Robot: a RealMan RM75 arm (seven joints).
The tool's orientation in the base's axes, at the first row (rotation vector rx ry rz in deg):
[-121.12 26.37 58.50]
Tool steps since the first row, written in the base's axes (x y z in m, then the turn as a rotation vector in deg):
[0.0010 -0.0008 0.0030 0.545 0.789 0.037]
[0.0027 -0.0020 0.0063 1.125 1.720 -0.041]
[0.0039 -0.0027 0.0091 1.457 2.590 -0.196]
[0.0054 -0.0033 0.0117 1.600 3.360 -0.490]
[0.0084 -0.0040 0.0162 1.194 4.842 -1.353]
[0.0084 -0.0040 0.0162 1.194 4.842 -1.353]
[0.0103 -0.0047 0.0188 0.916 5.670 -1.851]
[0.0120 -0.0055 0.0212 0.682 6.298 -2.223]
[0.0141 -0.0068 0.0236 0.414 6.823 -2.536]
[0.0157 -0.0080 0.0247 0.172 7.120 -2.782]
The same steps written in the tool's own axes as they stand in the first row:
[-0.0017 -0.0014 -0.0024 0.306 -0.863 0.287]
[-0.0033 -0.0031 -0.0055 0.724 -1.789 0.709]
[-0.0047 -0.0047 -0.0078 1.048 -2.493 1.248]
[-0.0058 -0.0063 -0.0102 1.364 -2.956 1.869]
[-0.0075 -0.0097 -0.0141 1.784 -3.312 3.543]
[-0.0075 -0.0097 -0.0141 1.784 -3.312 3.543]
[-0.0083 -0.0115 -0.0167 1.999 -3.473 4.512]
[-0.0092 -0.0131 -0.0192 2.143 -3.585 5.256]
[-0.0097 -0.0146 -0.0223 2.220 -3.635 5.917]
[-0.0096 -0.0152 -0.0244 2.262 -3.578 6.367]

